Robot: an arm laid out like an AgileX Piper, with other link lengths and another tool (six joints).
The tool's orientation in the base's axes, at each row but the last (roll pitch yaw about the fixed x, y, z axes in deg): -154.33, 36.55, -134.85; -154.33, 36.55, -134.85; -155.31, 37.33, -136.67; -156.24, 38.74, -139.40; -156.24, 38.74, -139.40; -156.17, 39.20, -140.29; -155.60, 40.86, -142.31
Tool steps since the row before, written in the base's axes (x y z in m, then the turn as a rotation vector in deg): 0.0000, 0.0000, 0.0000, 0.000, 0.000, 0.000; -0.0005, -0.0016, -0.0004, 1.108, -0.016, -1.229; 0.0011, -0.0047, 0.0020, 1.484, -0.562, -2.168; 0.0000, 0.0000, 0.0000, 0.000, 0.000, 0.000; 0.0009, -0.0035, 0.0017, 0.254, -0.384, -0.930; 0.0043, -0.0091, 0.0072, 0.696, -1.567, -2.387; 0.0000, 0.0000, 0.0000, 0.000, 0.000, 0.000
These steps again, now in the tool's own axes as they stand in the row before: 0.0000, 0.0000, 0.0000, 0.000, 0.000, 0.000; 0.0014, -0.0009, -0.0002, 0.113, -0.092, 1.648; 0.0007, -0.0051, -0.0010, 0.763, -0.401, 2.545; 0.0000, 0.0000, 0.0000, 0.000, 0.000, 0.000; 0.0002, -0.0039, -0.0008, 0.626, -0.140, 0.815; -0.0026, -0.0118, -0.0026, 1.870, -0.881, 2.090; 0.0000, 0.0000, 0.0000, 0.000, 0.000, 0.000
